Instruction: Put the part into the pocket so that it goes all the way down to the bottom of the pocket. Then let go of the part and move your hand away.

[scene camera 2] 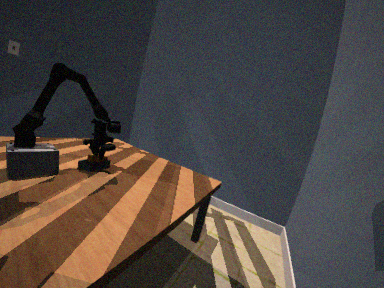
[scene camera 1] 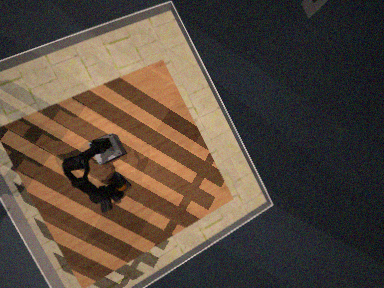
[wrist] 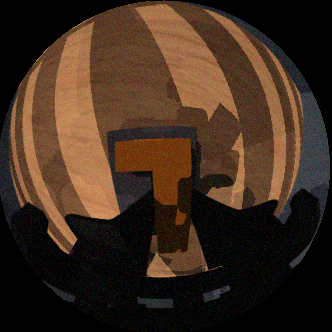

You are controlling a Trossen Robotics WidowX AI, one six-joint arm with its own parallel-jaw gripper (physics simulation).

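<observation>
An orange L-shaped part is held between the fingers of my gripper, which is shut on its long leg. The dark grey-blue pocket block stands on the table directly under the part. In the wrist view the block's rim shows along the part's far side and a strip of it to the left. In scene camera 2 some orange shows above the block's top. The part hides the pocket opening, and how deep the part sits cannot be told.
The arm's grey base box stands on the wooden table, a short way from the block. Striped shadows cross the table. The table's near edge and a dark leg show in scene camera 2.
</observation>
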